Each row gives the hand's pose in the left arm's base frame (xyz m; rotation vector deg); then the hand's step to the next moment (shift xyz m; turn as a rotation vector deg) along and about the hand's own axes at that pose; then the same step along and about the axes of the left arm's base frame.
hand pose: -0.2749 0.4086 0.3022 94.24 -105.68 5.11
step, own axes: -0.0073 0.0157 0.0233 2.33 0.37 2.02
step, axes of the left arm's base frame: -0.0241 -0.0012 -0.0162 -1.17 -2.86 -0.27
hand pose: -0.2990 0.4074 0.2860 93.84 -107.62 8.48
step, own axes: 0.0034 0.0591 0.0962 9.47 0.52 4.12
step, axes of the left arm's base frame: -0.0915 -0.0356 -0.0559 -2.29 -9.91 1.84
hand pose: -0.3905 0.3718 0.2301 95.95 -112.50 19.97
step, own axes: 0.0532 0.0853 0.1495 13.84 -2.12 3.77
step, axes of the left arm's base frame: -0.1213 -0.1047 -0.0823 -0.04 -13.90 4.14
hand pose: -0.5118 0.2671 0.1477 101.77 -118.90 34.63
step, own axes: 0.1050 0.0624 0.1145 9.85 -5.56 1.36
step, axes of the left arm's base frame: -0.0764 -0.1406 -0.0492 3.95 -9.71 4.47
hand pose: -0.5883 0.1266 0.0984 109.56 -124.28 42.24
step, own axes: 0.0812 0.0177 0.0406 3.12 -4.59 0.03
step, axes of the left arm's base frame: -0.0229 -0.0895 -0.0049 3.90 -3.07 2.49
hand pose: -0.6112 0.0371 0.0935 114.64 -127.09 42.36
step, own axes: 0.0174 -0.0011 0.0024 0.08 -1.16 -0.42
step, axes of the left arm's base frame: -0.0010 -0.0170 0.0045 0.98 0.04 0.75
